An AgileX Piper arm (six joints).
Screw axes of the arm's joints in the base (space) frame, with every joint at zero. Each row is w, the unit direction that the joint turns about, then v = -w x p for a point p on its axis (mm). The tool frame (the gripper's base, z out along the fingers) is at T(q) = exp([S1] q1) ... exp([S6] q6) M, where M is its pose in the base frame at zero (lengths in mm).
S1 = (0, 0, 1, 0, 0, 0)
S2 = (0, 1, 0, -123, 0, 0)
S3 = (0, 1, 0, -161.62, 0, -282.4)
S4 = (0.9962, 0, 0.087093, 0, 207.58, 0)
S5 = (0, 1, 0, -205.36, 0, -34.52)
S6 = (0.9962, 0, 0.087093, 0, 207.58, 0)
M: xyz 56.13 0 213.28 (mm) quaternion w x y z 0.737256 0 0.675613 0
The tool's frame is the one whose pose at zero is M.
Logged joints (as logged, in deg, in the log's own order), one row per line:
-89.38 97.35 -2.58 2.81 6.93 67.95
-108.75 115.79 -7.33 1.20 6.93 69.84
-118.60 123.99 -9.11 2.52 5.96 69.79
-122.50 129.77 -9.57 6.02 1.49 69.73
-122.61 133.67 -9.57 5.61 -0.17 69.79
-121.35 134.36 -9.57 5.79 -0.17 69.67
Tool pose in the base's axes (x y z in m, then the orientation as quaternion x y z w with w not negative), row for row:
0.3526 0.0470 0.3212 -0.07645 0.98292 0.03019 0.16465
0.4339 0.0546 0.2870 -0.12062 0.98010 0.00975 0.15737
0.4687 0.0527 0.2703 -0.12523 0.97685 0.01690 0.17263
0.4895 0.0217 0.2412 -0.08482 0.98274 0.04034 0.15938
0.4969 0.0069 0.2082 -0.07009 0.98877 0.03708 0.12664
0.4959 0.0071 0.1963 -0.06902 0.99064 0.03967 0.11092
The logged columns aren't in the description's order. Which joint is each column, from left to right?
Columns, left to right: q3, q2, q6, q4, q1, q5.
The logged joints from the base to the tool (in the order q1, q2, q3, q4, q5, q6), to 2 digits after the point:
6.93 97.35 -89.38 2.81 67.95 -2.58
6.93 115.79 -108.75 1.20 69.84 -7.33
5.96 123.99 -118.60 2.52 69.79 -9.11
1.49 129.77 -122.50 6.02 69.73 -9.57
-0.17 133.67 -122.61 5.61 69.79 -9.57
-0.17 134.36 -121.35 5.79 69.67 -9.57

